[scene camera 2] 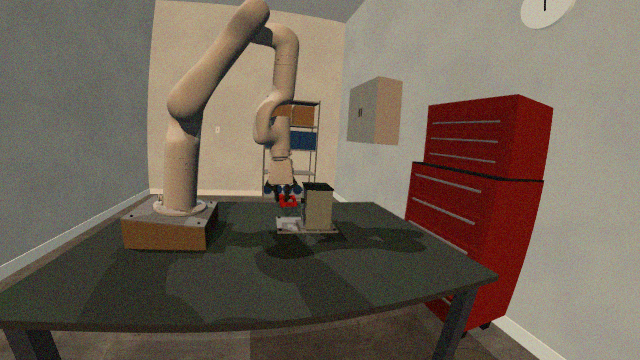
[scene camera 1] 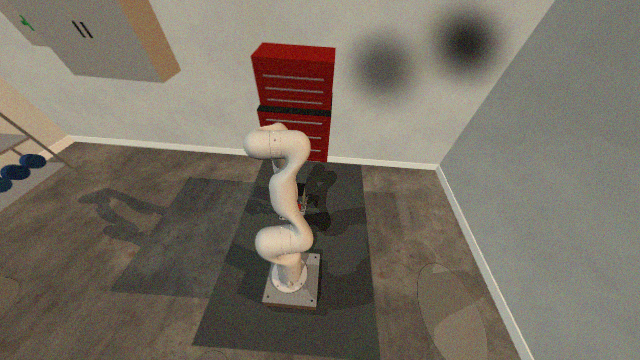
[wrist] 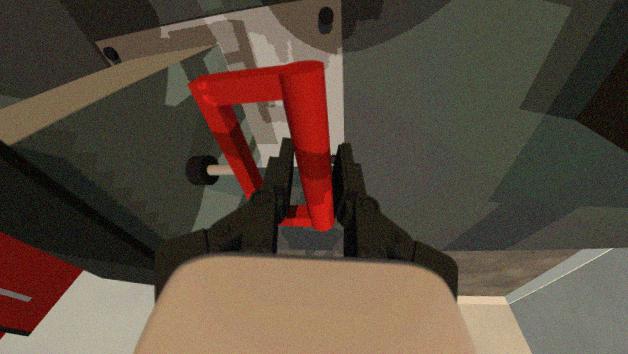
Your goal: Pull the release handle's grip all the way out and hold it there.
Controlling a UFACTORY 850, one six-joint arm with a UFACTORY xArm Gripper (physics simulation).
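The release handle is a red rectangular frame whose thick round bar is its grip [wrist: 304,100] [scene camera 2: 288,204]. Its back bar stands near a pale rod [wrist: 218,170] and a black collar [wrist: 200,170] on the housing side. The beige housing [scene camera 2: 318,210] with a black top stands upright on a pale base plate [wrist: 336,95]. My gripper [wrist: 314,156] [scene camera 2: 286,198] points down and is shut on the grip, one finger on each side of the round bar. A thin gap shows beside the left finger in the wrist view. In scene camera 1 the arm mostly hides the handle; a bit of red [scene camera 1: 300,205] shows.
The dark table [scene camera 2: 225,280] [scene camera 1: 345,300] carries the arm's base block [scene camera 2: 165,237] [scene camera 1: 292,299]. A red drawer cabinet [scene camera 2: 470,135] [scene camera 1: 295,67] stands beyond the table on the housing side. A grey wall cabinet [scene camera 2: 362,112] and a shelf rack are further back.
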